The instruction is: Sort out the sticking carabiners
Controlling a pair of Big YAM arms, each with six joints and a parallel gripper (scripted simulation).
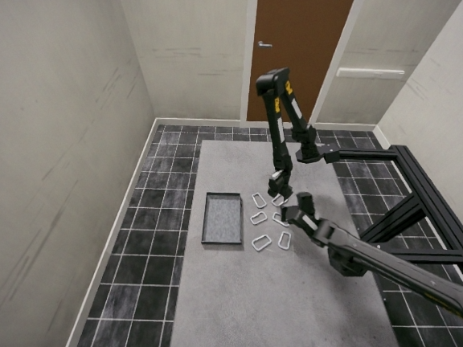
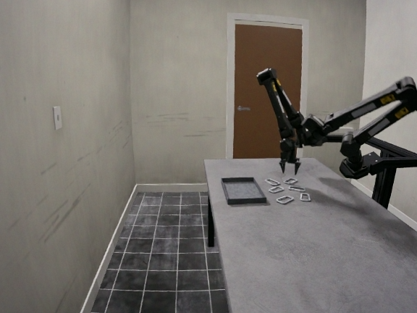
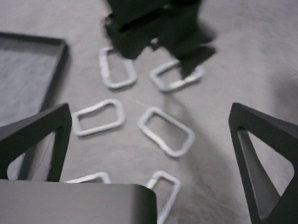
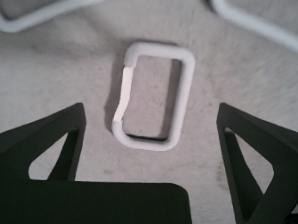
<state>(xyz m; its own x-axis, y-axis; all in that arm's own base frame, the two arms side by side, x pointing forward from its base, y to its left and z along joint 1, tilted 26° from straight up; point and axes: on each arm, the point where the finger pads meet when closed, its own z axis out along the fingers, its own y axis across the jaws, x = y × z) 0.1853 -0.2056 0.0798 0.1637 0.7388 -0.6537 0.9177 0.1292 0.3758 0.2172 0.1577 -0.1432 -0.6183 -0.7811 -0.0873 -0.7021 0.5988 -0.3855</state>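
Right now the grey tray is 32 cm ahead of my right hand, 9 cm to the left of it and 5 cm below it.
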